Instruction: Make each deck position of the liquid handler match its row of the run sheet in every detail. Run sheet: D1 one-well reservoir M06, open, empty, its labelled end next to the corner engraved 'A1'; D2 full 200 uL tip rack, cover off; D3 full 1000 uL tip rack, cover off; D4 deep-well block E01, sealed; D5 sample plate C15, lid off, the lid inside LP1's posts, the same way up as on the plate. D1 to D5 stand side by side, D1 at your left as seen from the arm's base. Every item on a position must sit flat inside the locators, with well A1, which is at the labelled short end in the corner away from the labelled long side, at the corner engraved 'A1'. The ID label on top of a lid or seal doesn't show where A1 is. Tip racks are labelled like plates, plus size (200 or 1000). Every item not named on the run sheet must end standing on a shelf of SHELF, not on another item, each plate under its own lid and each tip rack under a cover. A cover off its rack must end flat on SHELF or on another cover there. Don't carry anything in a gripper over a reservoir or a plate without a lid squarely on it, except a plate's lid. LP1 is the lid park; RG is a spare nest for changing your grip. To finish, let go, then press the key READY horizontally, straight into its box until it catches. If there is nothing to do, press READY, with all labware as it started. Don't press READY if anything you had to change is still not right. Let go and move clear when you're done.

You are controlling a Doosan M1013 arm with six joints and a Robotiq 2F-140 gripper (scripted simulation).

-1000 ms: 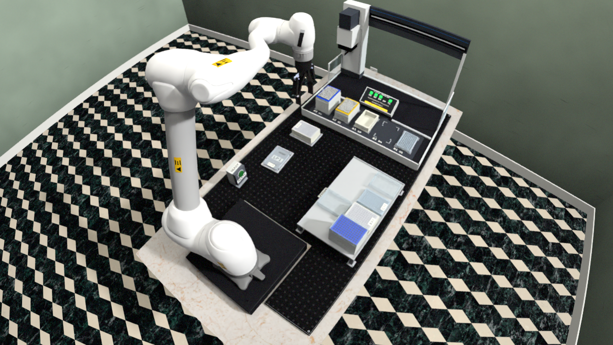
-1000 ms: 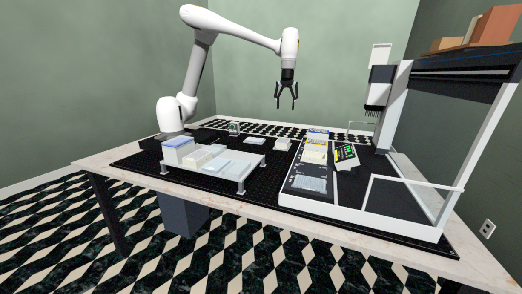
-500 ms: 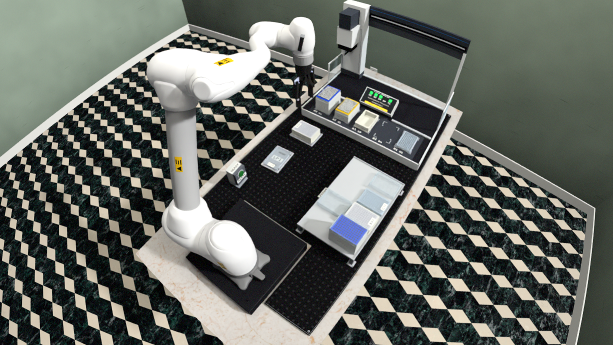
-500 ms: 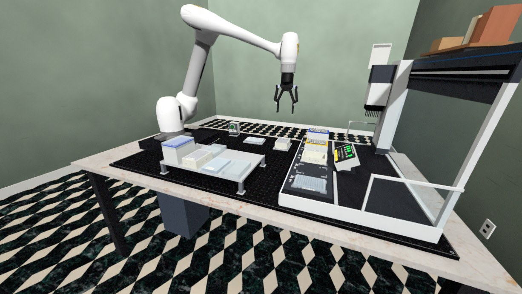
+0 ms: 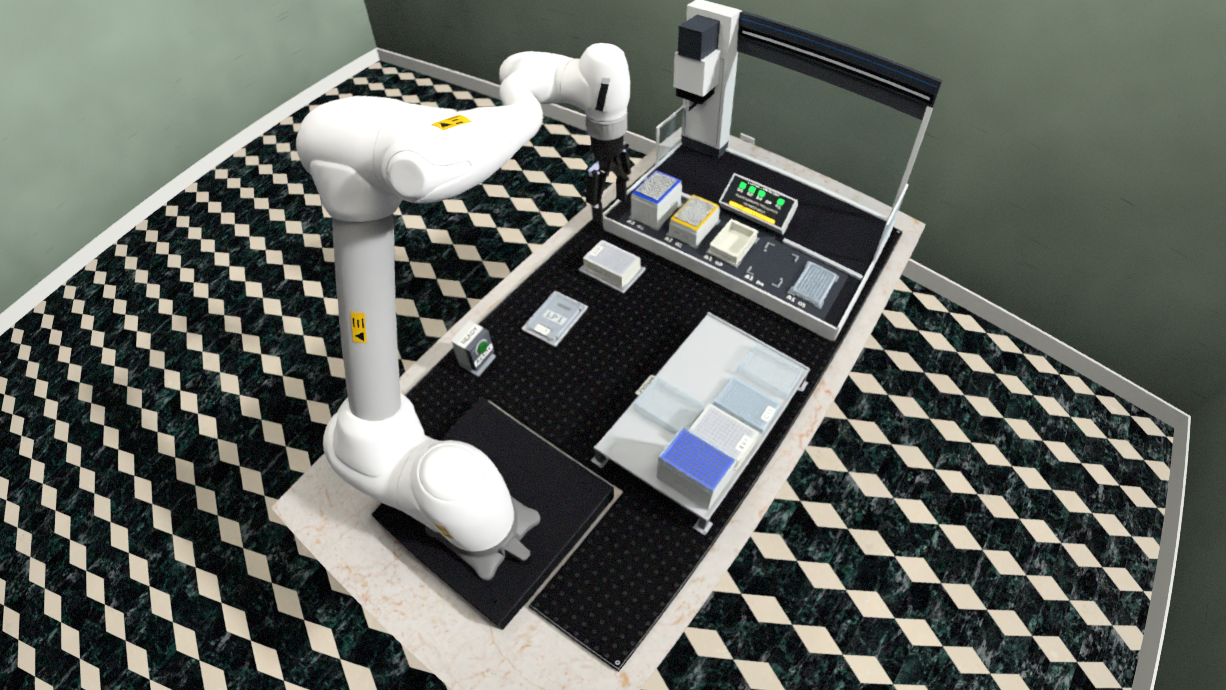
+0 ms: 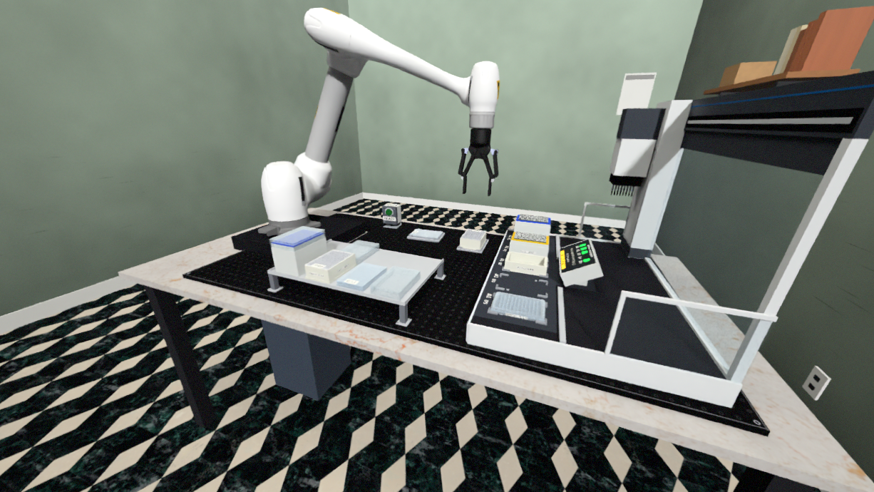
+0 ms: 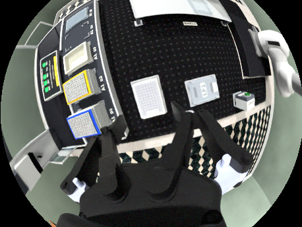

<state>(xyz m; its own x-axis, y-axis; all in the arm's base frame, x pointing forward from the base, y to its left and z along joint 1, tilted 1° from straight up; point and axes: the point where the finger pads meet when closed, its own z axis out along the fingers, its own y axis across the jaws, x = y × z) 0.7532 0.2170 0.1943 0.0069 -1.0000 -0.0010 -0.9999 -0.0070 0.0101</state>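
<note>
The grey RG nest lies 24 cm below my hand. Also, from my hand: yellow-rimmed tip rack 22 cm ahead, 12 cm to the right, 15 cm below; clear lid 22 cm behind, 2 cm to the left, 23 cm below; blue-rimmed tip rack 22 cm ahead, 13 cm below.
</note>
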